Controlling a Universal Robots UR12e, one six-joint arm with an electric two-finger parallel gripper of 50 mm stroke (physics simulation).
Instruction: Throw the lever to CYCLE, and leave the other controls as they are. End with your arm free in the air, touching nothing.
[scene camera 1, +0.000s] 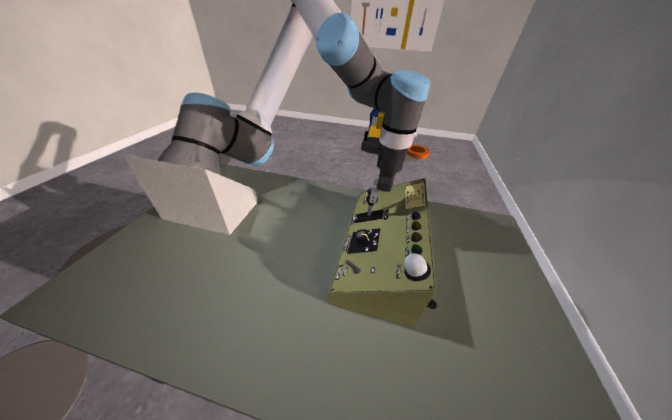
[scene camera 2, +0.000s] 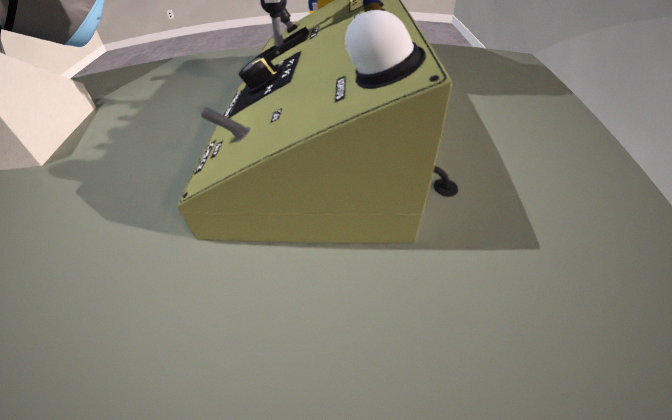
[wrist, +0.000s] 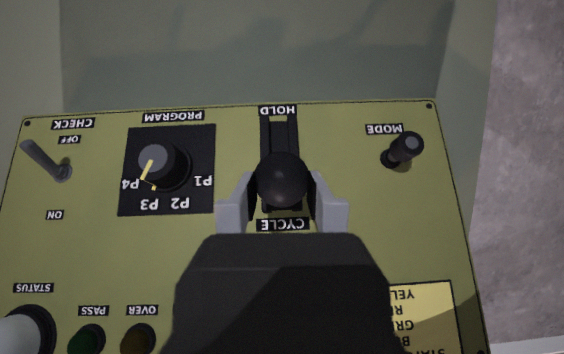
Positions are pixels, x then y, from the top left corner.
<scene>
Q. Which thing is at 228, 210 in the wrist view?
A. The gripper.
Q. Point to the gripper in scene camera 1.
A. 373, 198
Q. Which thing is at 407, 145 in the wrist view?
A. A mode control.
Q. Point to a program dial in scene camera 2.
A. At 259, 73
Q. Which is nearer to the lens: the lever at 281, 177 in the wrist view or the program dial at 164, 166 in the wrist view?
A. The lever.
</scene>
